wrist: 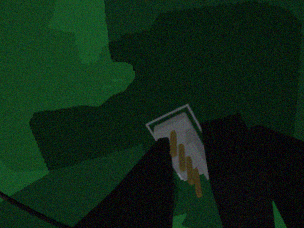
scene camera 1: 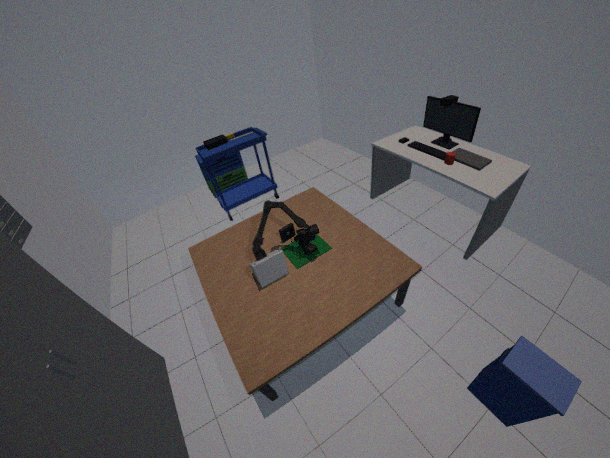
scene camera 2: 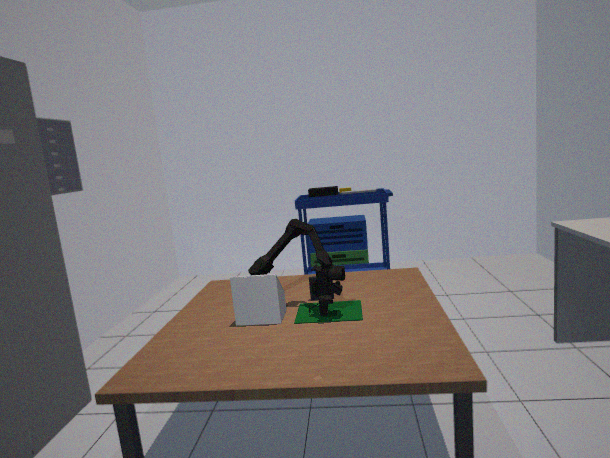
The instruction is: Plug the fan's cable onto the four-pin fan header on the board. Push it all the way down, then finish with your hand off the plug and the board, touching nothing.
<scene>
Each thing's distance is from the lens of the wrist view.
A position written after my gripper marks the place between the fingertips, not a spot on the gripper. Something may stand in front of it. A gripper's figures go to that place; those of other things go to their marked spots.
my gripper (wrist: 209,141): 0.10 m
green board (wrist: 85,85): 0.11 m
four-pin fan header (wrist: 179,123): 0.10 m
</scene>
